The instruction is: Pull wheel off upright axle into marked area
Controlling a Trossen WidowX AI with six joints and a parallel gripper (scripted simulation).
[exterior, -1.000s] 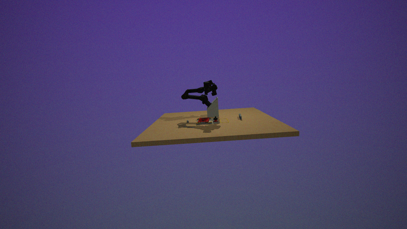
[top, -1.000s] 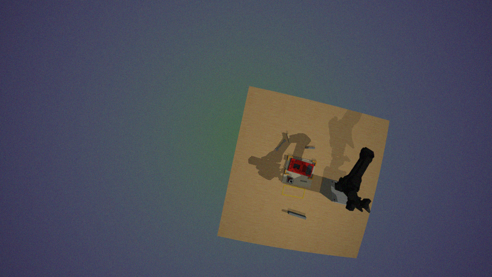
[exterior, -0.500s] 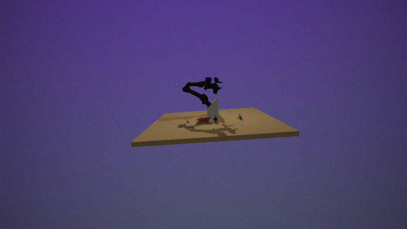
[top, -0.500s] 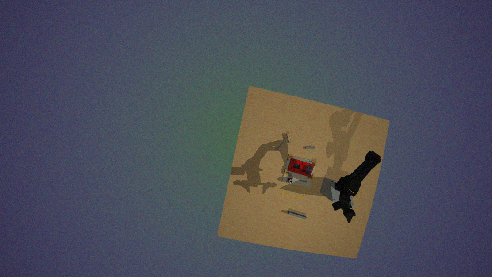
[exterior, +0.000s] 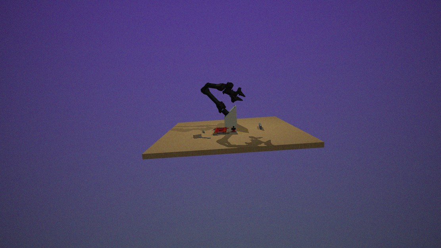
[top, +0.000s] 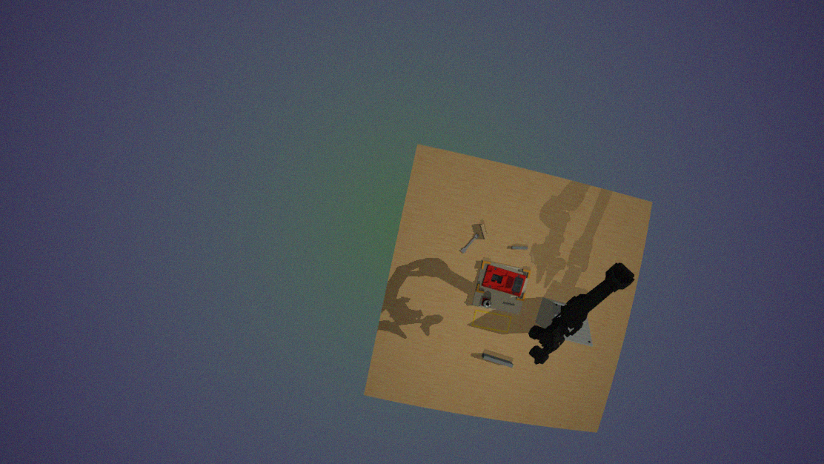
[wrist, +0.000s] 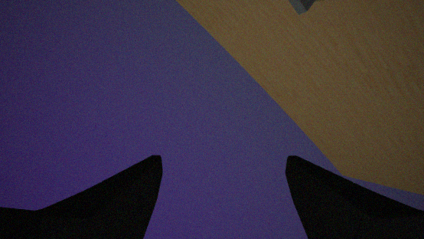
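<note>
Now: gripper tip 29 cm above the pale grey baseplate, 21 cm to the left of it and 15 cm short of it.
</note>
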